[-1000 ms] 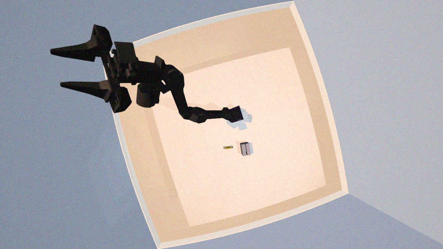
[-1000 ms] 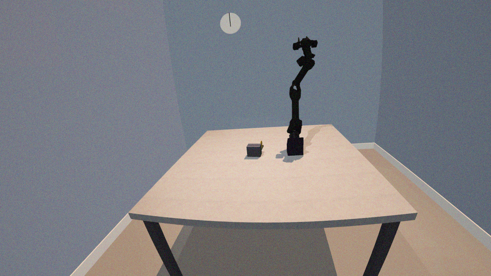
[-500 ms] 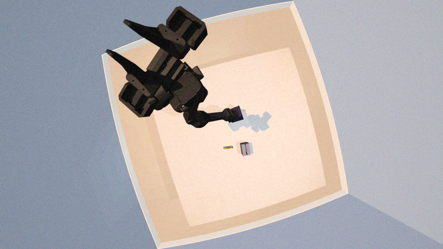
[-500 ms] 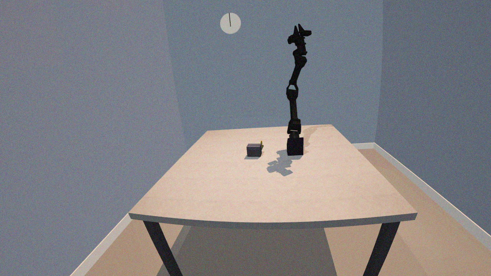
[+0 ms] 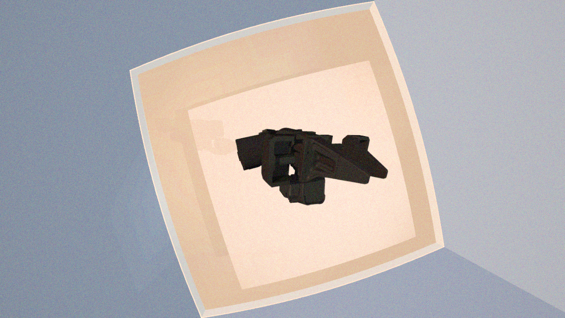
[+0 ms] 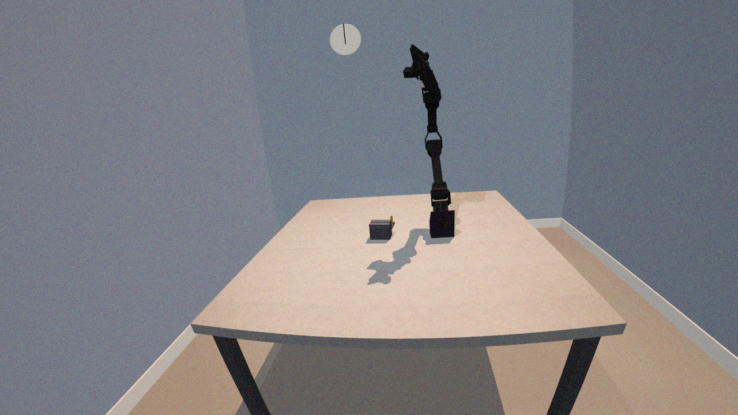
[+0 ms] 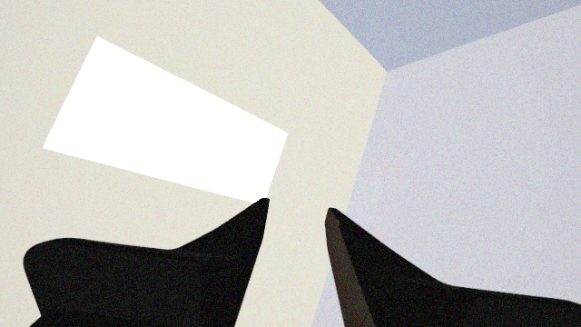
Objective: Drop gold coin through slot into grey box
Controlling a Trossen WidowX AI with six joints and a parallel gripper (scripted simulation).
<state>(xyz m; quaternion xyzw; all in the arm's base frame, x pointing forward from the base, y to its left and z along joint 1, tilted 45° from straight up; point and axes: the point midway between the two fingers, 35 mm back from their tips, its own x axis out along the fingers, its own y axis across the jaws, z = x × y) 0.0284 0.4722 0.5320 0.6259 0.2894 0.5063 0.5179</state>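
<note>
My gripper tip is now 15 cm short of the gold coin, 8 cm to the left of it and 80 cm above it.
</note>
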